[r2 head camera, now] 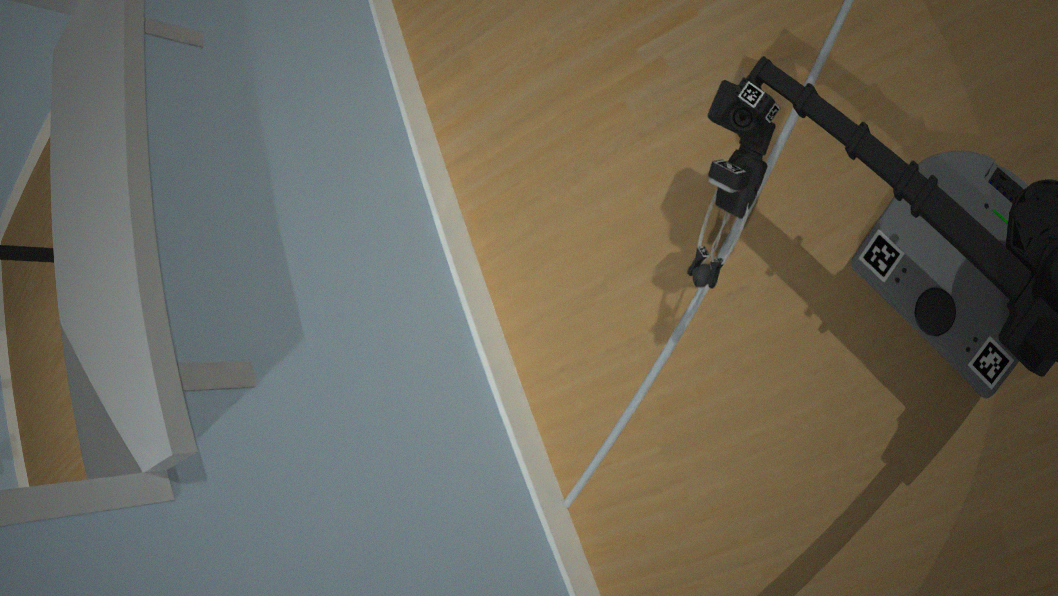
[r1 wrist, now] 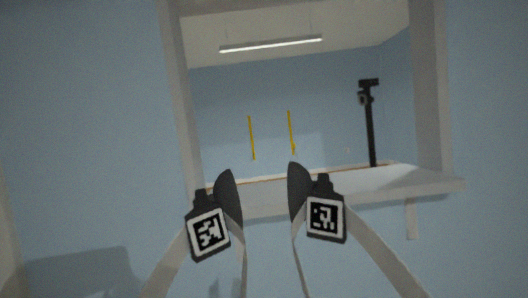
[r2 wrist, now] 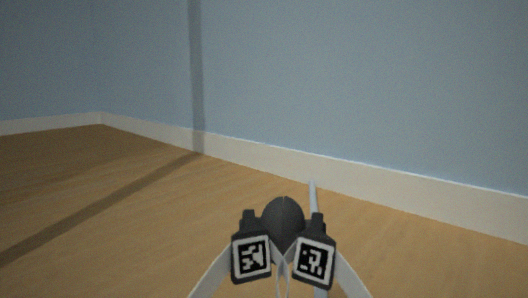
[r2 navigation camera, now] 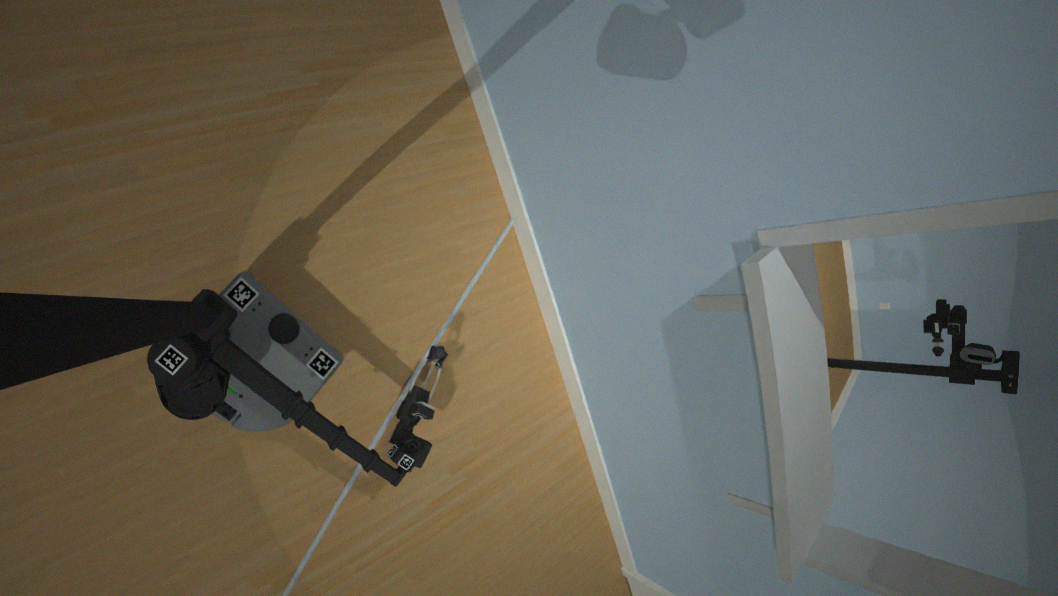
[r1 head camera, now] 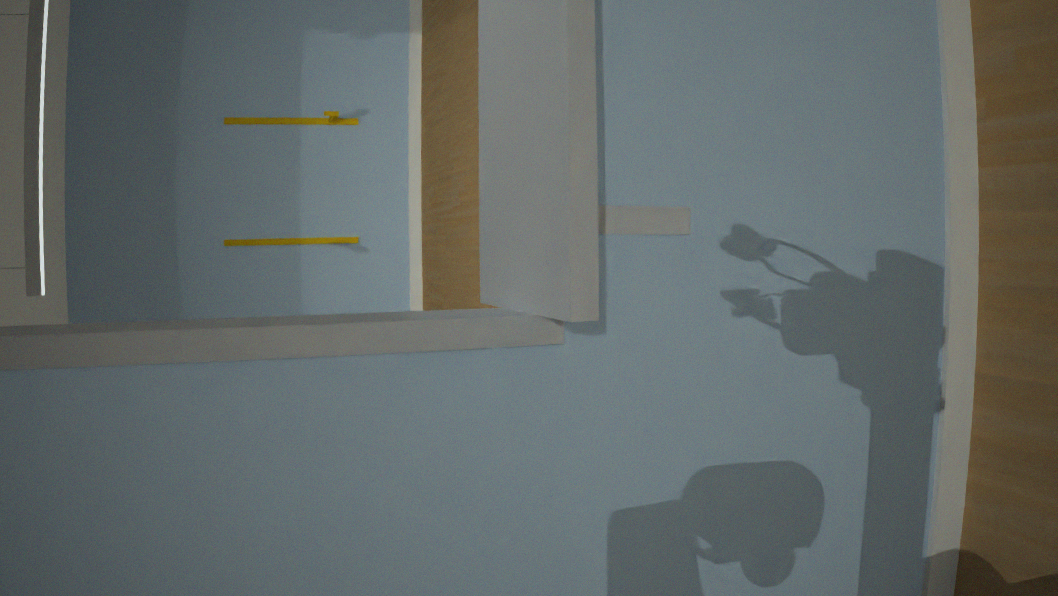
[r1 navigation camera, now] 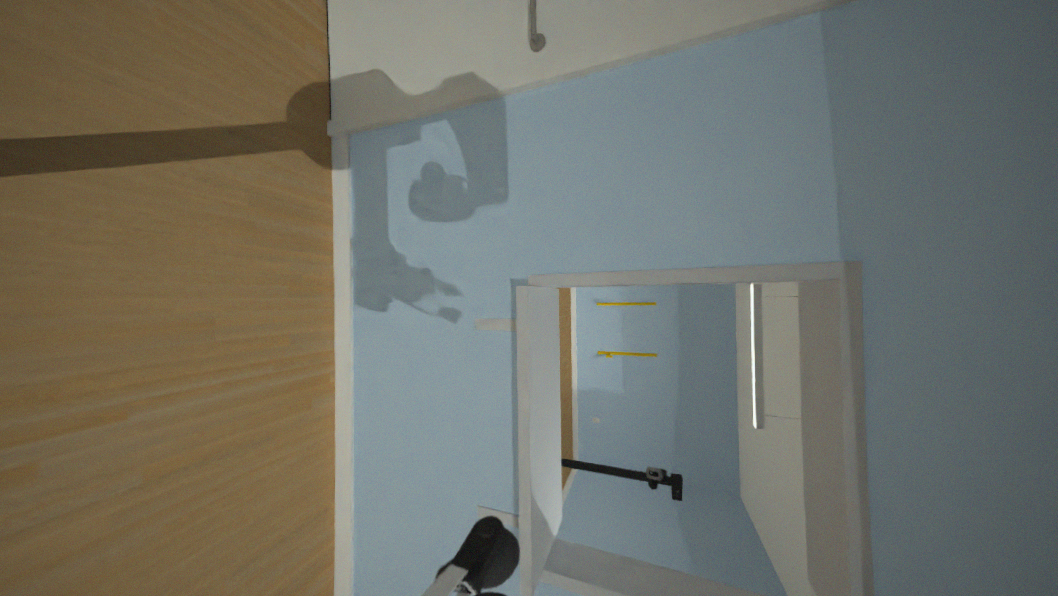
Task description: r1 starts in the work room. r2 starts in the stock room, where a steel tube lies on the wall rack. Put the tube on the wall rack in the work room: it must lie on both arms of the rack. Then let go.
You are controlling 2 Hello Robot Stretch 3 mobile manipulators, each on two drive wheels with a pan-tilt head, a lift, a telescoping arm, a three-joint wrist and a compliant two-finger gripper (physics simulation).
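Note:
The steel tube (r2 head camera: 638, 393) (r2 navigation camera: 478, 277) (r2 wrist: 313, 197) lies on the stock room floor, one end near the skirting. My r2 gripper (r2 head camera: 704, 277) (r2 navigation camera: 437, 355) (r2 wrist: 283, 220) is shut with its fingertips together. It overlaps the tube's line in the r2 head view, and the tube shows just right of the tips in the r2 wrist view; its height over the tube is unclear. My r1 gripper (r1 wrist: 265, 192) is open and empty, facing the wall opening. The stock room rack's yellow bars (r1 head camera: 291, 120) (r1 navigation camera: 626, 303) (r1 wrist: 251, 137) show through it, without a tube. The work room rack does not show.
A pale ledge (r1 head camera: 536, 170) (r1 wrist: 385, 180) (r2 head camera: 103, 222) (r2 navigation camera: 795, 414) runs along the opening between the rooms, with a bracket (r2 head camera: 218, 376) below it. r2's mast (r1 navigation camera: 607, 469) (r1 wrist: 370, 135) stands beyond the opening from r1. r1's mast (r2 navigation camera: 888, 366) shows through it from r2.

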